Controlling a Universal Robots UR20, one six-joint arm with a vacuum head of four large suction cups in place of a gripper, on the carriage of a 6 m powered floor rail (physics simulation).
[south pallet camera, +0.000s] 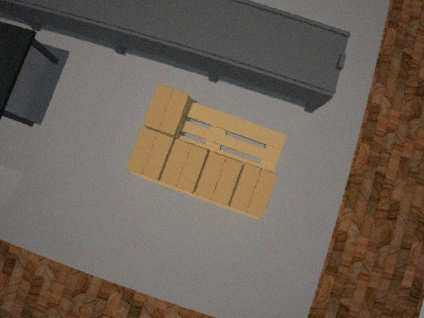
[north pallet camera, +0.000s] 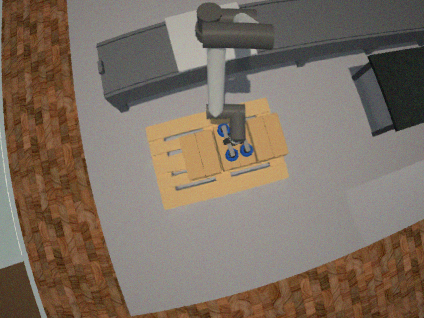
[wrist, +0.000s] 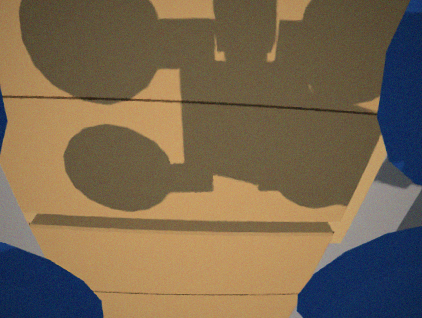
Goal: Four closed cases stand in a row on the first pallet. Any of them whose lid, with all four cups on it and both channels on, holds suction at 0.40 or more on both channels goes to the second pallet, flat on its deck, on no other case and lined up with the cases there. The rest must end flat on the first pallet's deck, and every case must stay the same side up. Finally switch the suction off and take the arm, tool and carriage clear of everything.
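Frame: origin at the arm's base, x ahead, y left, z up, level; centimetres.
Seen in the pictures: hand, its tool point: (wrist: 197, 219).
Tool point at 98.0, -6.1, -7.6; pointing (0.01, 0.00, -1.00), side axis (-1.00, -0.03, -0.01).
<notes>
A point is followed by its place in that frame, as x, y, z.
The first pallet (north pallet camera: 172, 199) {129.5, -71.6, -42.7} bears three closed cases in a row: a left case (north pallet camera: 207, 155) {101.9, -30.3, -21.1}, a middle case (north pallet camera: 239, 162) {114.9, -6.0, -21.2} and a right case (north pallet camera: 277, 135) {101.4, 33.1, -21.1}. My vacuum head (north pallet camera: 234, 142) {98.0, -6.1, -7.6} is over the middle case; three blue cups show and the fourth is hidden by the wrist. In the wrist view the cups' shadows fall apart from the cups on the lid (wrist: 125, 112) {104.3, -4.6, -21.1}, so the head hangs above it, holding no case. A neighbouring case (wrist: 200, 260) {97.5, 15.9, -21.1} shows below that lid. The second pallet (south pallet camera: 240, 125) {66.8, 521.8, -42.6} bears a row of four cases (south pallet camera: 217, 175) {117.5, 515.8, -21.2} and one more case (south pallet camera: 160, 110) {80.4, 453.7, -21.1} behind the row's left end.
The floor rail (north pallet camera: 135, 65) (south pallet camera: 225, 47) runs behind both pallets. The white carriage (north pallet camera: 182, 47) {7.3, -26.4, 0.0} stands on it behind the first pallet, with the arm (north pallet camera: 216, 80) {69.9, -14.6, 60.8} reaching forward. A black-topped table (north pallet camera: 405, 90) {93.6, 178.9, -4.0} (south pallet camera: 12, 65) {84.3, 324.7, -4.0} stands between the pallet areas.
</notes>
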